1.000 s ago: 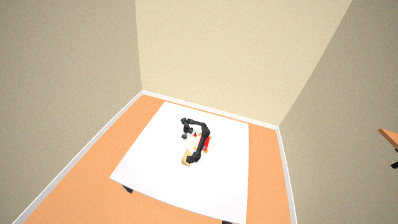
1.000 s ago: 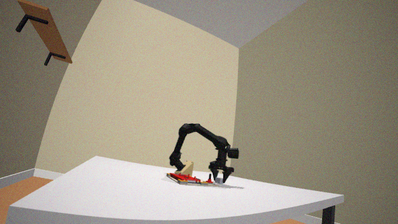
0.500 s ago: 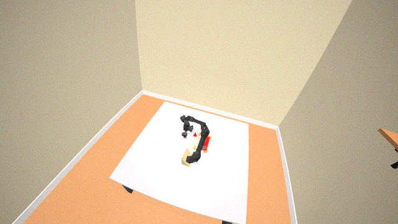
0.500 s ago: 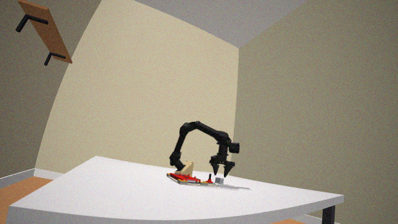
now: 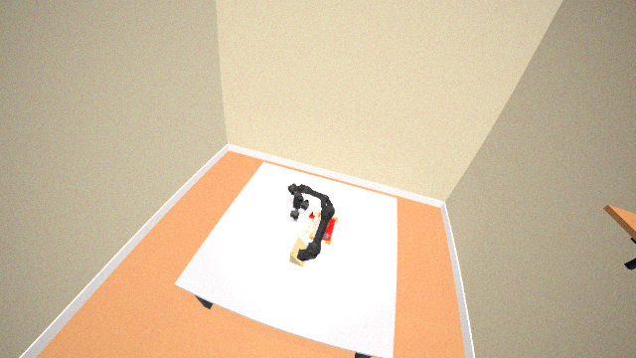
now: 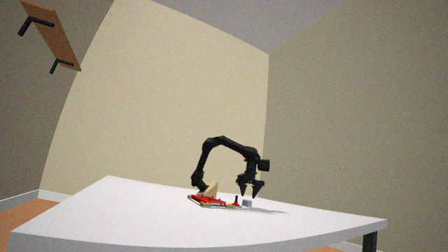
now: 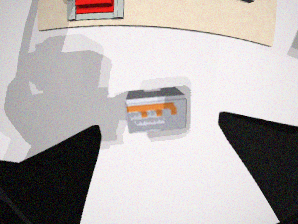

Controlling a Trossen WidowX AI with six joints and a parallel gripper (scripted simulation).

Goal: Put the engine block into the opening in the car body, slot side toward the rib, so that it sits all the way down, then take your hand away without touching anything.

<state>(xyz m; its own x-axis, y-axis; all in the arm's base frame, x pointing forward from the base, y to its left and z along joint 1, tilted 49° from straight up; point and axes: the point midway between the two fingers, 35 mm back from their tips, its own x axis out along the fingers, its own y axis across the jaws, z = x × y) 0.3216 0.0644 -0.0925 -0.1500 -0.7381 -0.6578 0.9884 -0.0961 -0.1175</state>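
Now: the engine block 4 cm below my gripper tip. Round my gripper tip: tan board (2 cm behind, 20 cm to the right, 4 cm below).
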